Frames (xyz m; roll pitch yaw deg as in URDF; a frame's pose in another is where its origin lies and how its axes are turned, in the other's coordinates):
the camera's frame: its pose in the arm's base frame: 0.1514 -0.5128 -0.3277 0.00 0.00 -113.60
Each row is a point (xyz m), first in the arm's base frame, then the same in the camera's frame.
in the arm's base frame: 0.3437 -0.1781 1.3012
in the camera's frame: -0.3837 0.0422 1.6289
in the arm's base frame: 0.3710 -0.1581 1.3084
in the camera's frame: -0.4130 0.0592 1.6361
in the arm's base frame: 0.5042 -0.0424 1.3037
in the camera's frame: -0.5723 0.1350 1.6314
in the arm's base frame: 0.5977 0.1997 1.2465
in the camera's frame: -0.8316 0.1237 1.5742
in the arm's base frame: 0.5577 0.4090 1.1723
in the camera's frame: -1.0074 0.0033 1.5000
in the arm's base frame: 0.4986 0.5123 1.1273
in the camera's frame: -1.0784 -0.0922 1.4550
